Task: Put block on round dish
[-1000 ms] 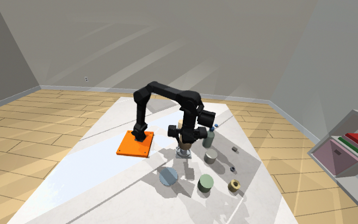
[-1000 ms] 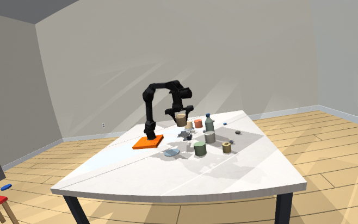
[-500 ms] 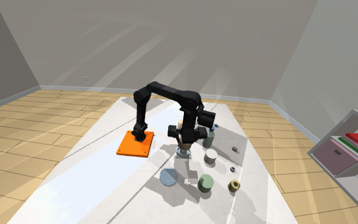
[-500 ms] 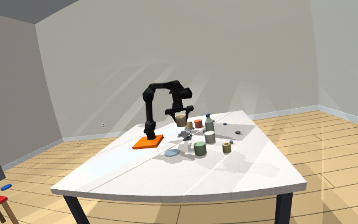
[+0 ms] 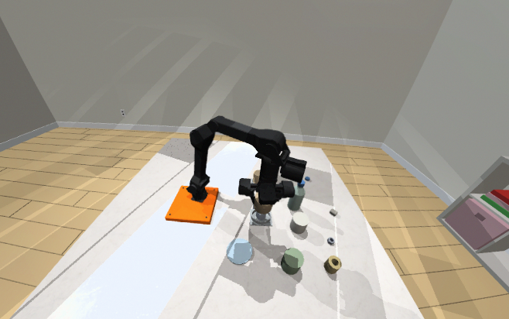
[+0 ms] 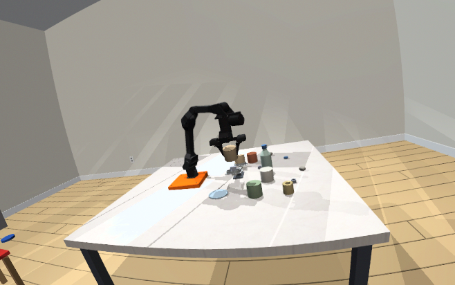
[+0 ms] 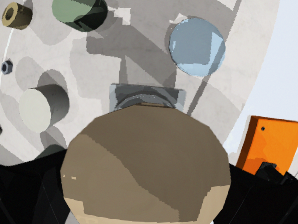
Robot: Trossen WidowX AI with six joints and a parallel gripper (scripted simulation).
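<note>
Right now my gripper tip is 2 cm to the left of the cup and 1 cm below it. Also, from my gripper tip: white cylinder 17 cm ahead, 7 cm to the left, 13 cm below; light blue round dish 6 cm behind, 12 cm to the right, 17 cm below; green cylinder 12 cm ahead, 13 cm to the right, 13 cm below.
</note>
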